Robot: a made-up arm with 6 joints. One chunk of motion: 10 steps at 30 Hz.
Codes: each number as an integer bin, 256 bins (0 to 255) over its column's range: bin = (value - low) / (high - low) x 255, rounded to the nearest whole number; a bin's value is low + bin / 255 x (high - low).
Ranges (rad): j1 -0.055..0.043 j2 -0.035..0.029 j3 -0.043..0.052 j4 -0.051..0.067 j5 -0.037..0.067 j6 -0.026..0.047
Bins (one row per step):
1: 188 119 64 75 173 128
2: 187 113 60 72 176 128
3: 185 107 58 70 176 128
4: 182 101 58 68 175 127
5: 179 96 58 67 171 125
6: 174 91 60 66 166 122
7: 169 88 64 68 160 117
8: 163 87 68 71 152 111
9: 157 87 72 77 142 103
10: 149 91 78 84 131 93
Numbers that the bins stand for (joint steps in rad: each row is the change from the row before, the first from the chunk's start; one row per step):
1: 0.01725 -0.00513 -0.01916 -0.01629 0.03356 0.01064
2: 0.01687 -0.00664 -0.02065 -0.01768 0.03478 0.01064
3: 0.01610 -0.00815 -0.02139 -0.01861 0.03478 0.01064
4: 0.01495 -0.00965 -0.02139 -0.01953 0.03437 0.01036
5: 0.01379 -0.01091 -0.02139 -0.02000 0.03274 0.00978
6: 0.01187 -0.01216 -0.02065 -0.02046 0.03070 0.00893
7: 0.00995 -0.01291 -0.01916 -0.01953 0.02825 0.00749
8: 0.00764 -0.01316 -0.01767 -0.01815 0.02499 0.00578
9: 0.00534 -0.01316 -0.01618 -0.01537 0.02091 0.00349
10: 0.00226 -0.01216 -0.01394 -0.01213 0.01643 0.00062

